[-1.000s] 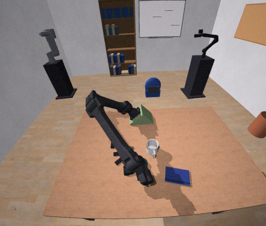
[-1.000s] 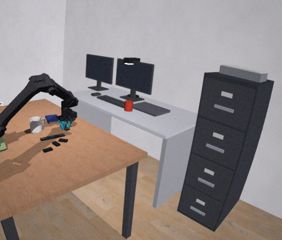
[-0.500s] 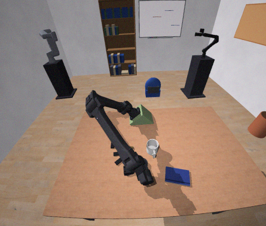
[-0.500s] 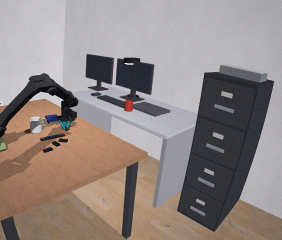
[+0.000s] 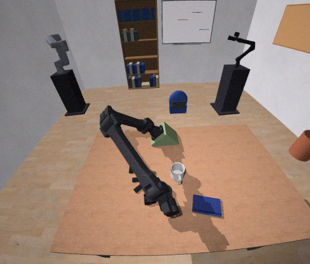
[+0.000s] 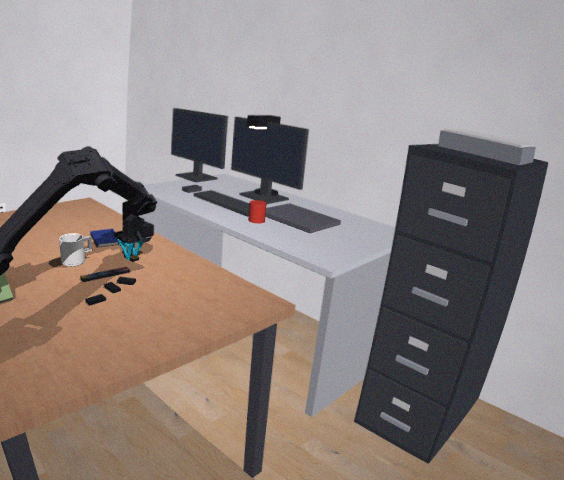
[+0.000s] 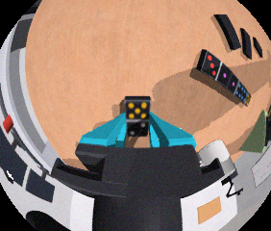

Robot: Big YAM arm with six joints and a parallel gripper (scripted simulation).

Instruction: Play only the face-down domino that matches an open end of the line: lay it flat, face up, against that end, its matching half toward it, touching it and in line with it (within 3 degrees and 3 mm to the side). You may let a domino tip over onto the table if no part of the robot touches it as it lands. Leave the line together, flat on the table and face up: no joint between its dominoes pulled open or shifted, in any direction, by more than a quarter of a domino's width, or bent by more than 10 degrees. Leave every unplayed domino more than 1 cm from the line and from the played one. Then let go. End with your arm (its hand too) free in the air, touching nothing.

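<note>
My gripper is now right at the domino. Round my hand: blue book 30 mm ahead, 230 mm to the left.
</note>
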